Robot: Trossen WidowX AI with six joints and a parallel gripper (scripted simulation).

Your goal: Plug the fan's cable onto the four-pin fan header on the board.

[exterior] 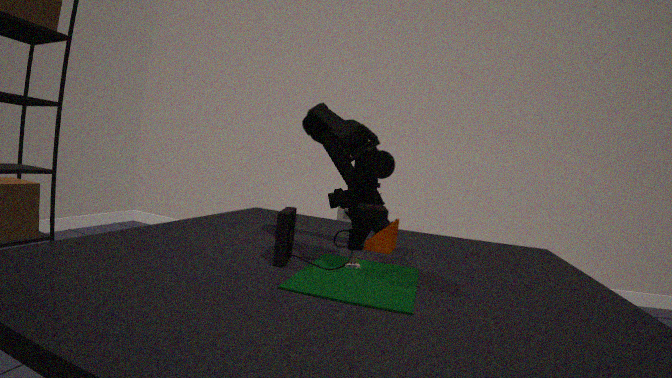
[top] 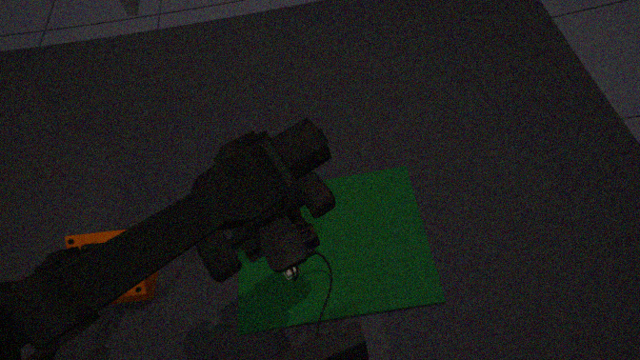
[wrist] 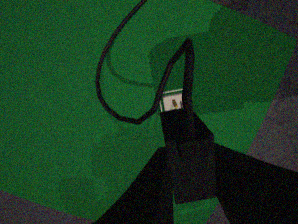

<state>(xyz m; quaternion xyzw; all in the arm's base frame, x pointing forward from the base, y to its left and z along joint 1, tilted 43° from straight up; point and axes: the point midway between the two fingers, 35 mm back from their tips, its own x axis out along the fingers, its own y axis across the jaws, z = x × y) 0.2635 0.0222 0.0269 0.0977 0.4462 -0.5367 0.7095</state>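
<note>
Now: the white four-pin header 60 mm below my gripper tip and 10 mm to the right of it. From my gripper tip the other things lie so: dark fan plug (10 mm above); then black fan (150 mm to the right, 50 mm ahead); then green board (70 mm below, 70 mm ahead, 30 mm to the left).
</note>
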